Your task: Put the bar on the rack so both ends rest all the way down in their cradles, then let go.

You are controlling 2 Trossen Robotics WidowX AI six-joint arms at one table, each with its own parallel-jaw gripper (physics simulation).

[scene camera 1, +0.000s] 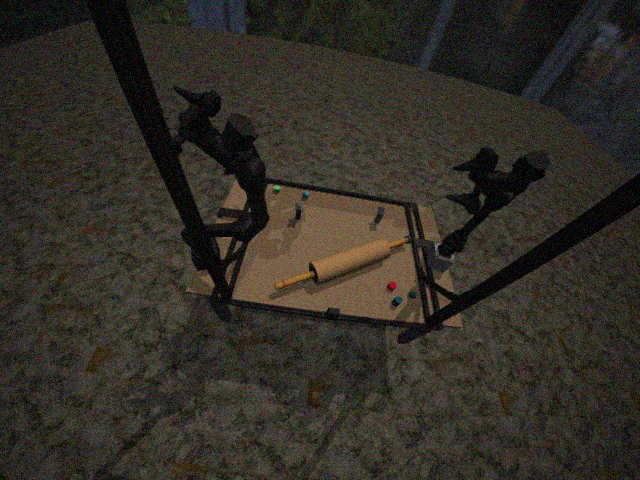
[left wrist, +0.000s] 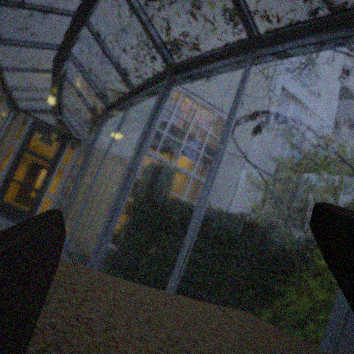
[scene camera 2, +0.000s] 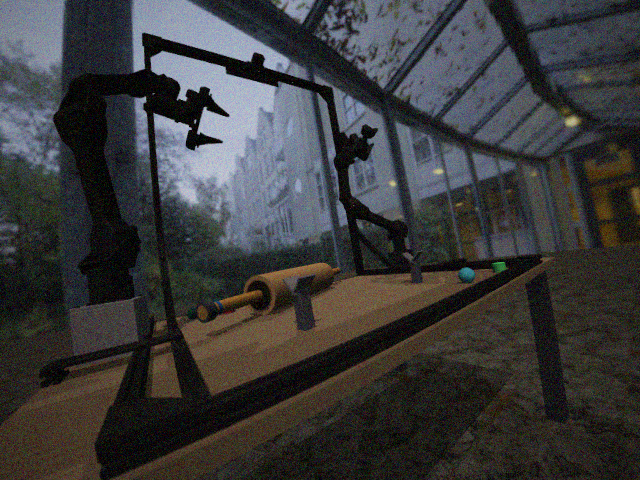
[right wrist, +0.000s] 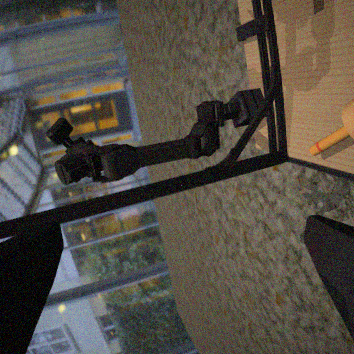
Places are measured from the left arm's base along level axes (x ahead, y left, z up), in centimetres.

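Pixels of known places: left gripper, fingertip midpoint: [scene camera 1: 159, 100] [left wrist: 191, 219] [scene camera 2: 375, 136] [right wrist: 61, 143]; right gripper, fingertip midpoint: [scene camera 1: 449, 183] [scene camera 2: 226, 129] [right wrist: 185, 232]; left arm's base at its link origin: [scene camera 2: 400, 250] [right wrist: 235, 109]; right arm's base at its link origin: [scene camera 1: 444, 251] [scene camera 2: 111, 301].
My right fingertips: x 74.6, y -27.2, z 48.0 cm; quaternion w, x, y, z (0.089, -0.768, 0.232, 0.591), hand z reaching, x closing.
For each thing: its top centre in the pictures, then the offset to it from my right fingertips. "spot": a spot on its surface instead.
- wooden rolling pin at a spot on its surface: [scene camera 2: 310, 269] spot: dx -17.3, dy +12.0, dz -48.5 cm
- handle at a spot on its surface: [right wrist: 330, 141] spot: dx -40.9, dy +5.0, dz -50.9 cm
- second post at its top centre: [scene camera 2: 300, 289] [scene camera 1: 380, 213] dx +14.0, dy +31.4, dz -50.4 cm
- green piece at its top centre: [scene camera 2: 498, 262] [scene camera 1: 277, 187] dx -35.2, dy +64.9, dz -54.9 cm
- blue ball at its top centre: [scene camera 2: 465, 267] [scene camera 1: 306, 192] dx -20.5, dy +56.8, dz -53.5 cm
- red piece at its top centre: [scene camera 1: 392, 285] dx +2.3, dy -6.8, dz -54.9 cm
- teal piece at its top centre: [scene camera 1: 398, 299] dx +0.7, dy -14.3, dz -53.5 cm
The bar is a wooden rolling pin [scene camera 1: 351, 260] [scene camera 2: 310, 269] lying slantwise on the table top, apart from the rack; one handle [right wrist: 330, 141] shows in the right wrist view. The rack is two separate grey posts with forked cradles, one post [scene camera 1: 298, 210] [scene camera 2: 415, 268] and a second post [scene camera 1: 379, 214] [scene camera 2: 303, 310]; both cradles are empty. My left gripper [scene camera 2: 373, 138] [left wrist: 191, 219] is open and empty, high above the table and far from the bar. My right gripper [scene camera 1: 450, 181] [scene camera 2: 225, 128] [right wrist: 185, 232] is open and empty, also well above the table.
A green piece [scene camera 1: 276, 189] [scene camera 2: 498, 266] and a blue ball [scene camera 1: 305, 194] [scene camera 2: 466, 274] lie near the table's far edge in scene camera 1. A red piece [scene camera 1: 391, 285] and a teal piece [scene camera 1: 397, 300] lie near the bar. A black frame [scene camera 2: 334, 116] arches over the table.
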